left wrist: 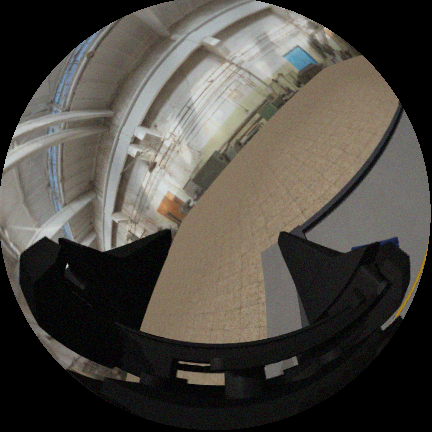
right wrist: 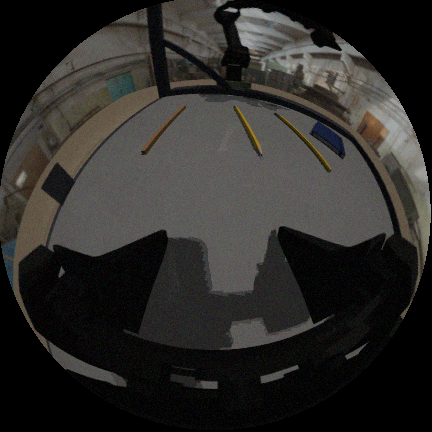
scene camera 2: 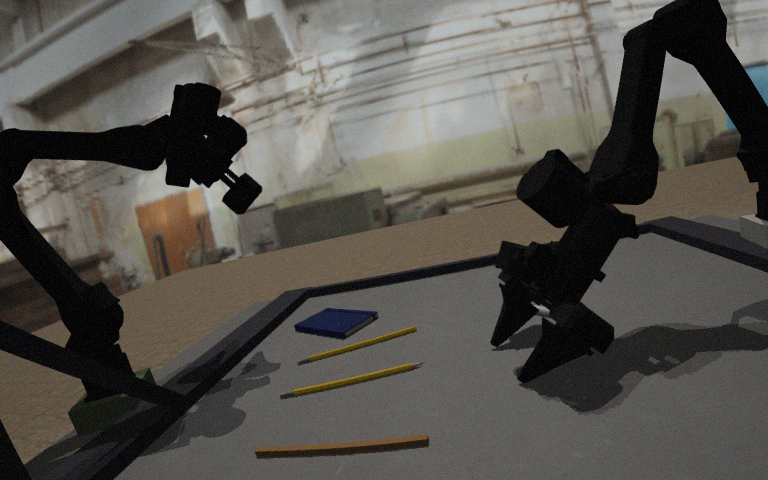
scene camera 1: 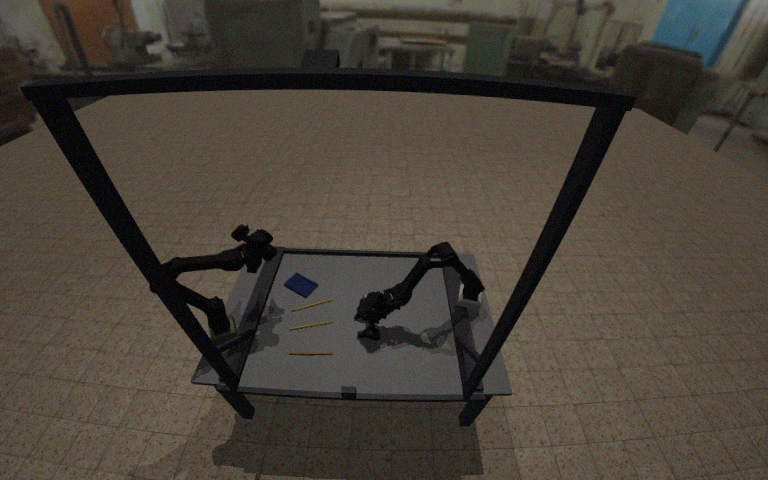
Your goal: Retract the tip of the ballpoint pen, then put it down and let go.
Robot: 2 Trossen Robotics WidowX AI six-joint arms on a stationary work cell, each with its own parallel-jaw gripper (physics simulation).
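Places are measured from the left arm's base along level axes (x ahead, y left, z up), in centimetres.
Where they show: left gripper, fingertip midpoint: [left wrist: 226,236] [scene camera 2: 226,174]; right gripper, fingertip midpoint: [right wrist: 223,234] [scene camera 2: 505,361] [scene camera 1: 355,328]; left arm's base, origin of the base link: [right wrist: 232,79] [scene camera 1: 221,327]; right arm's base, origin of the base link: [scene camera 1: 470,294].
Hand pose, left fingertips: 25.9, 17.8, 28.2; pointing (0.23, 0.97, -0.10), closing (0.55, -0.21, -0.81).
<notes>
Things, the pixels of their top centre, and the offset from my left fingertips, as dx, dy, dz.
- ballpoint pen, middle of its top: [scene camera 2: 541,305] +37.3, -34.9, -30.9
- flat brown stick, middle of its top: [scene camera 2: 335,445] [right wrist: 167,120] [scene camera 1: 310,353] +3.6, -44.0, -31.5
- blue book, middle of its top: [scene camera 2: 334,318] [right wrist: 329,134] [scene camera 1: 300,283] +12.1, -8.1, -31.0
A small white piece of the ballpoint pen [scene camera 2: 542,310] shows behind the fingers of my right gripper in scene camera 2; the rest of the pen is hidden, and its tip cannot be seen. The pen does not show in the right wrist view. My right gripper [scene camera 1: 357,327] [scene camera 2: 508,362] [right wrist: 223,234] is open and empty, pointing down with its fingertips low over the table, right of the pencils. My left gripper [scene camera 2: 210,181] [left wrist: 226,236] is open and empty, held high near the table's far left corner.
Two yellow pencils [scene camera 2: 356,379] [scene camera 2: 362,344] and a flat brown stick [scene camera 2: 342,447] [right wrist: 163,130] lie left of my right gripper. A blue book [scene camera 1: 300,284] [scene camera 2: 335,322] [right wrist: 328,138] lies behind them. Dark frame posts [scene camera 1: 116,209] [scene camera 1: 538,260] stand at the table's sides.
</notes>
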